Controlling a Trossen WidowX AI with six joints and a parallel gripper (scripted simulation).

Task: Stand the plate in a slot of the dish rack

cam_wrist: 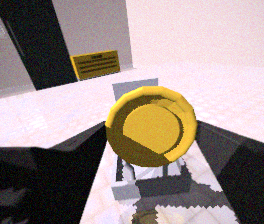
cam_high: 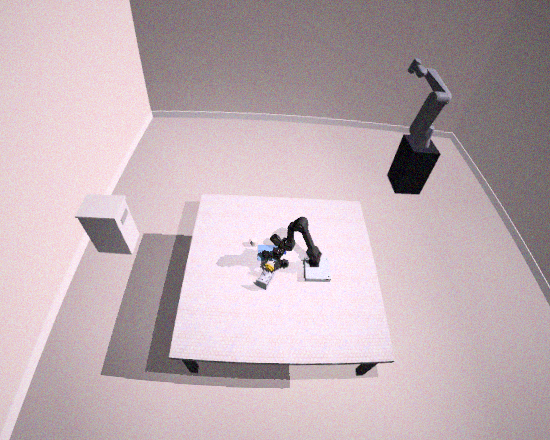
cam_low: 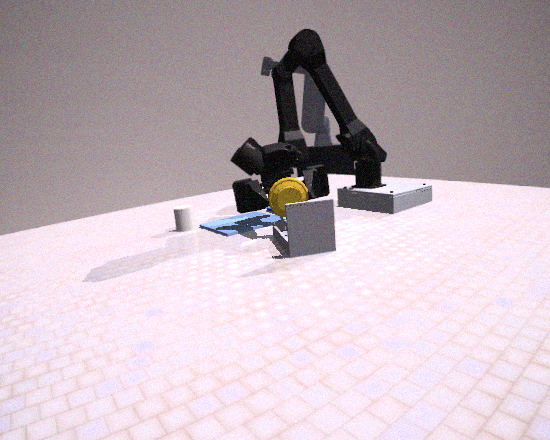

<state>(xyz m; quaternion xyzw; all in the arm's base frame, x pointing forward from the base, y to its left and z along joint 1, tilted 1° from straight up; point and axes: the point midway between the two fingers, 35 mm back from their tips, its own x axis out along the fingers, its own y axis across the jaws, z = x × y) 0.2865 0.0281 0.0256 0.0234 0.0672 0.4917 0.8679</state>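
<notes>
Right now my gripper tip is 4 cm to the right of the grey dish rack, 4 cm above it and 2 cm short of it. Round my gripper tip: yellow plate (1 cm to the right); cup (25 cm to the right, 9 cm ahead, 4 cm below); blue mat (17 cm to the right, 7 cm below, 1 cm behind).
</notes>
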